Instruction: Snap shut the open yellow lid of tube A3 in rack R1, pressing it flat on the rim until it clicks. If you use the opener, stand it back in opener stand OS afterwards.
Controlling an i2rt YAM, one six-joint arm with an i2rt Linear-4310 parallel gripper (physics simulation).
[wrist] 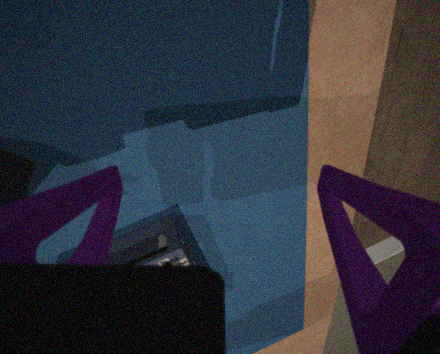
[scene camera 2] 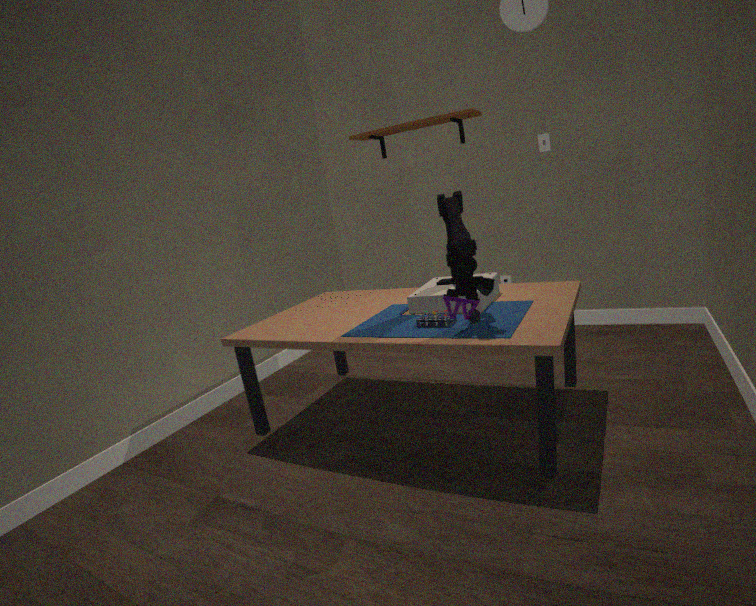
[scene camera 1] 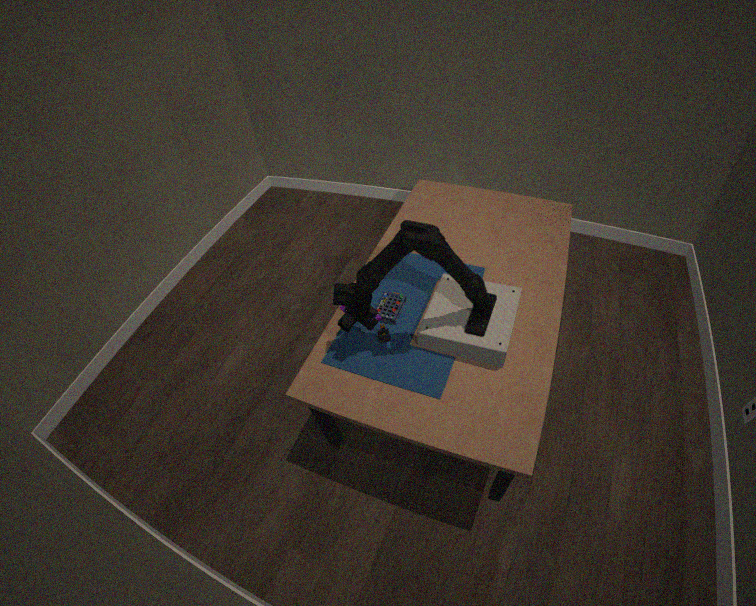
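Observation:
Rack R1 is a small dark rack of tubes on the blue mat. In the wrist view its corner shows at the lower middle, partly behind the left finger and a black block. The open yellow lid of tube A3 cannot be made out. A small dark upright object, which looks like opener stand OS, stands beside the rack; whether the opener is in it is too small to tell. My gripper is open, its purple fingers wide apart with nothing between them, above the mat near the rack.
The blue mat lies on the wooden table, whose edge shows at the right in the wrist view. The white arm base box stands behind the mat.

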